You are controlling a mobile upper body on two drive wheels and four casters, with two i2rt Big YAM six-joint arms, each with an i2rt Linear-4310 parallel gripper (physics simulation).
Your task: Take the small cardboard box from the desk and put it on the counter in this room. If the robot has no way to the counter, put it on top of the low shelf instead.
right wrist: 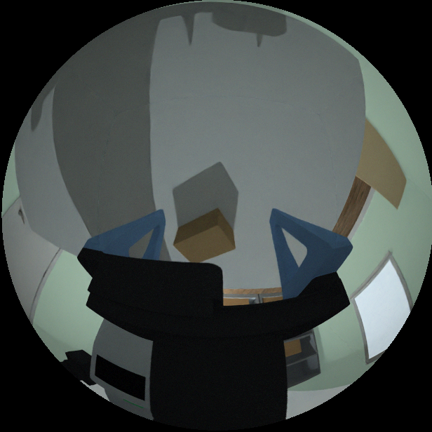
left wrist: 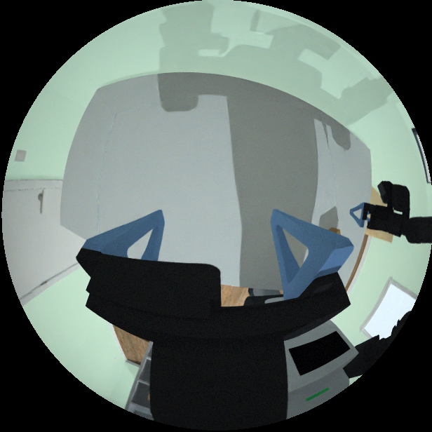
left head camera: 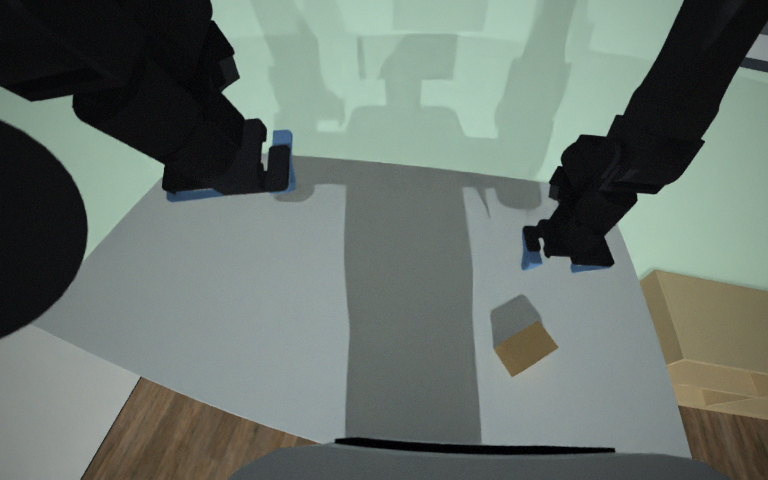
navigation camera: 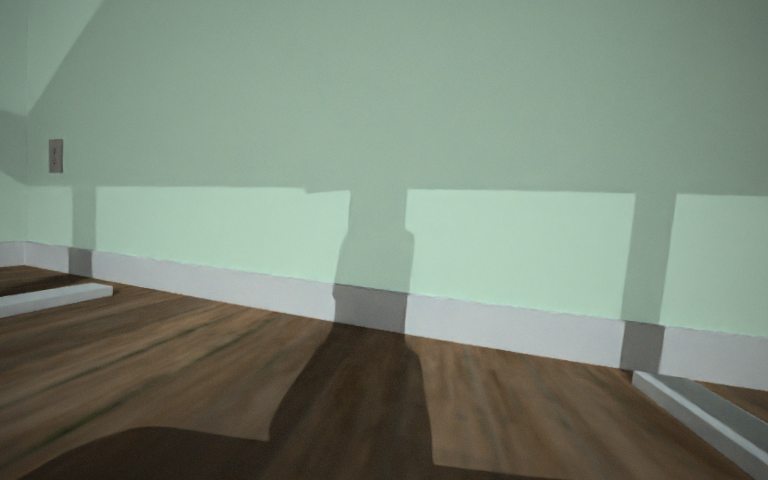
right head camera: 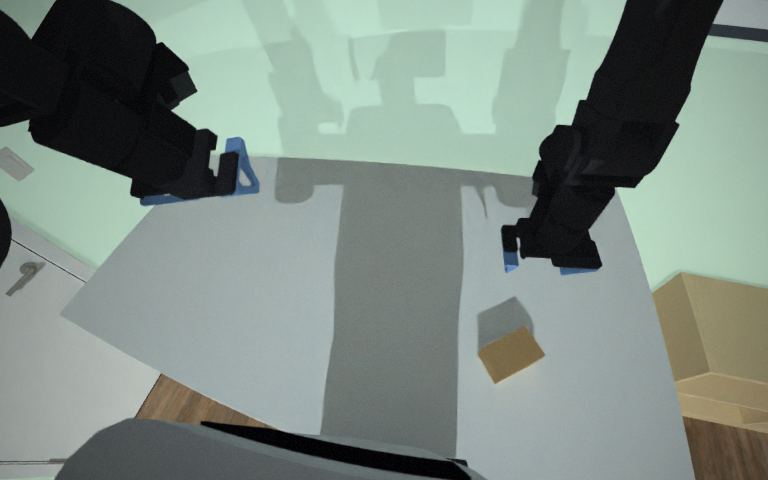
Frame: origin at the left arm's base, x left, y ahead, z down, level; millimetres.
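Seen in the pictures: left gripper, between the fingertips: (left head camera: 258,188) (right head camera: 227,191); right gripper, between the fingertips: (left head camera: 547,268) (right head camera: 533,270).
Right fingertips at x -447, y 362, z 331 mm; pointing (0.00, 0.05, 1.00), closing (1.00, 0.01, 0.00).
Observation:
A point is followed by its place in that frame.
The small cardboard box (left head camera: 526,348) {x -412, y 239, z 410 mm} (right head camera: 511,354) {x -416, y 240, z 410 mm} (right wrist: 205,240) sits on the grey desk (left head camera: 226,283) {x 244, y 359, z 460 mm} (right head camera: 226,283) {x 238, y 352, z 460 mm} (right wrist: 260,140), toward the lower right in both head views. My right gripper (left head camera: 557,268) {x -447, y 362, z 331 mm} (right head camera: 543,270) {x -447, y 362, z 331 mm} (right wrist: 217,214) is open and empty. It is above the desk, farther up the picture than the box in the head views, and apart from it. In the right wrist view the box shows between and beyond the spread fingers. My left gripper (left head camera: 243,193) {x 5, y 339, z 134 mm} (right head camera: 209,196) {x 5, y 339, z 134 mm} (left wrist: 217,215) is open and empty over the desk's upper left part. I cannot identify the counter or low shelf.
A large tan box-like object (left head camera: 713,322) {x -1366, y 440, z 800 mm} (right head camera: 730,328) {x -1305, y 452, z 800 mm} stands right of the desk. A white door (right head camera: 56,367) {x 1321, y 13, z 844 mm} (left wrist: 30,235) is at the left. A dark shelf unit shows low in the right wrist view. Pale bars (navigation camera: 56,300) {x 544, y 784, z 1395 mm} (navigation camera: 693,421) {x -610, y 635, z 1396 mm} lie on the floor near the green wall (navigation camera: 509,113) {x -421, y 824, z 933 mm}.

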